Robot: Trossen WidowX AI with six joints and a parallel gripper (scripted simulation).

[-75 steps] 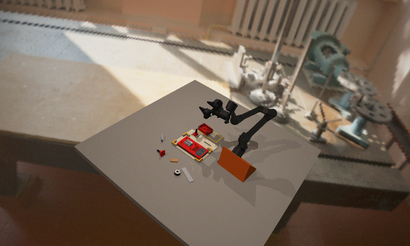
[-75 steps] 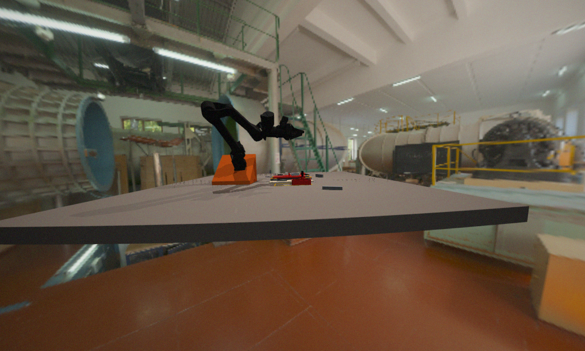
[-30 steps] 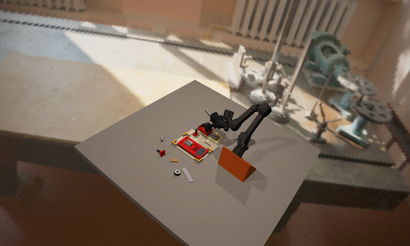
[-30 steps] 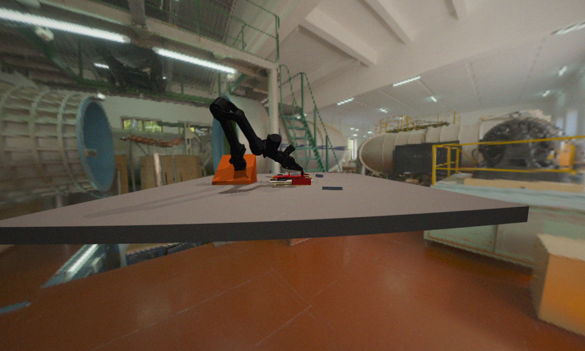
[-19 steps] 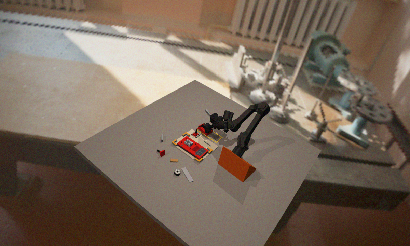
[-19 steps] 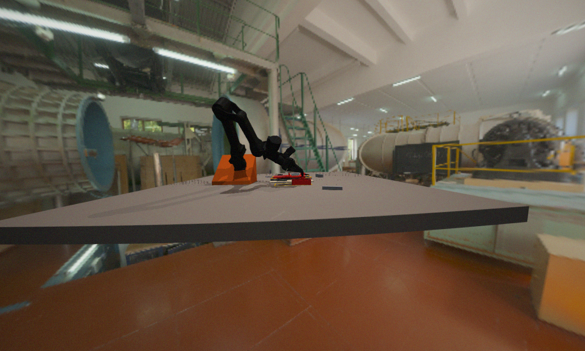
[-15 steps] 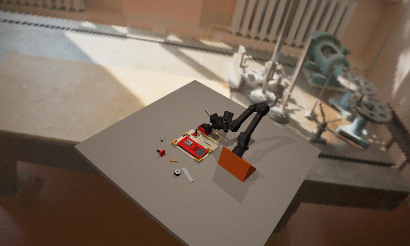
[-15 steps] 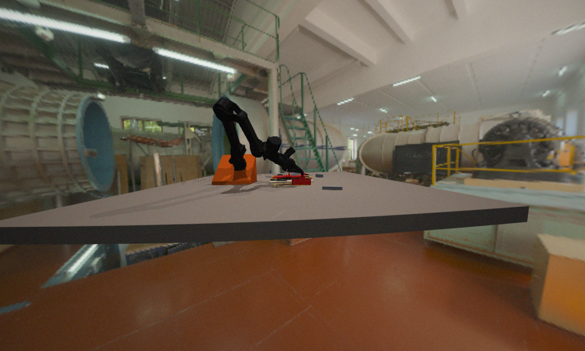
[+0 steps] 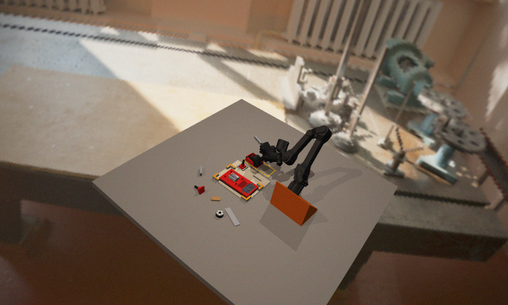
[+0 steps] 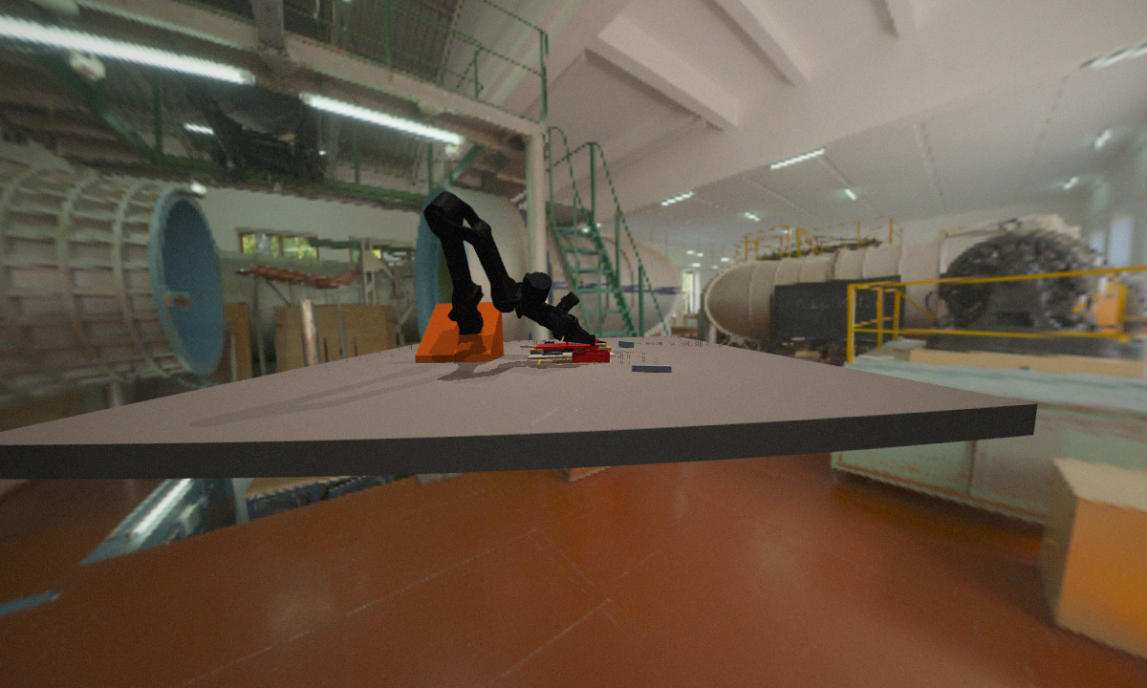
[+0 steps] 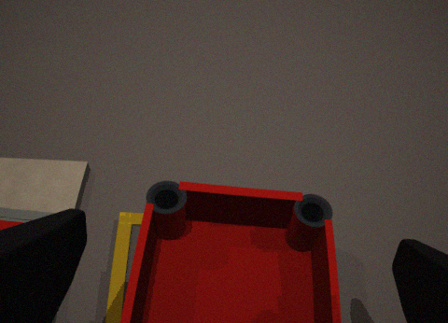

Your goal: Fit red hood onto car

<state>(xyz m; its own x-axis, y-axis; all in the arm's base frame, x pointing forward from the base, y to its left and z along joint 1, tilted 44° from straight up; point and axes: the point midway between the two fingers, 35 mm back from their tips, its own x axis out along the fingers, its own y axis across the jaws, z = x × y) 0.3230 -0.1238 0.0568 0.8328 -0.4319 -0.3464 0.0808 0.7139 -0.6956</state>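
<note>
Right now my gripper tip is 40 mm above the red hood and 10 mm past it. From my gripper tip the other things lie so: jig: 200 mm to the left, 50 mm behind, 40 mm below; then grey engine block: 230 mm to the left, 30 mm below, 30 mm behind.
</note>
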